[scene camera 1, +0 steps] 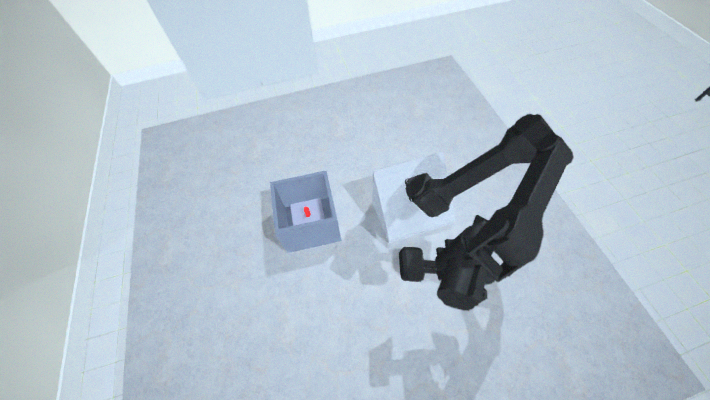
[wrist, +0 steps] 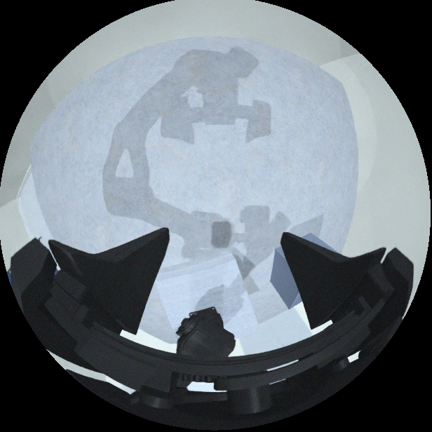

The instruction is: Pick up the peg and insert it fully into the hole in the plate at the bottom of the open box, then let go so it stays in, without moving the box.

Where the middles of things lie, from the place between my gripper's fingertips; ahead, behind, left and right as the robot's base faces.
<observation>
My gripper is now 220 mm short of the blue-grey box (scene camera 1: 293, 190), 310 mm to the left of it and 100 mm above it.
</observation>
